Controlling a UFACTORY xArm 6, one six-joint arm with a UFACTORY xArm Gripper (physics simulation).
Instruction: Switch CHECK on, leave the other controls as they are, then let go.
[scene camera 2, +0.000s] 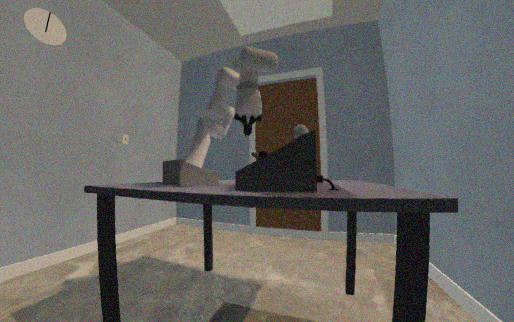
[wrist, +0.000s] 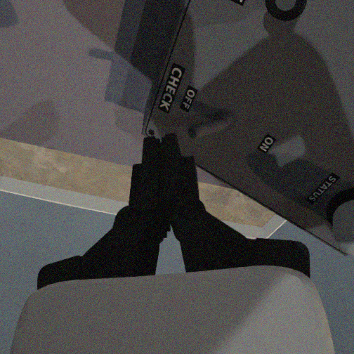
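The CHECK switch (wrist: 210, 124) is a small dark lever on the sloped panel in the wrist view, dim in shadow. It lies nearer the OFF label (wrist: 188, 99) than the ON label (wrist: 266, 144). The CHECK label (wrist: 171, 87) is beside it, near the panel's corner. My gripper (scene camera 2: 247, 133) (wrist: 165, 154) is shut and empty. It hangs above the low end of the dark control box (scene camera 2: 285, 172). In the wrist view its fingertips overlap the panel's corner, to the left of the lever and apart from it in the picture.
A dark ring-shaped knob (wrist: 273, 11) shows at the wrist view's top edge. A round part beside the STATUS label (wrist: 322, 188) shows at the right. The box stands on the table (scene camera 2: 380, 192), with a cable (scene camera 2: 329, 183) behind it. The arm's base block (scene camera 2: 185, 173) is left of the box.
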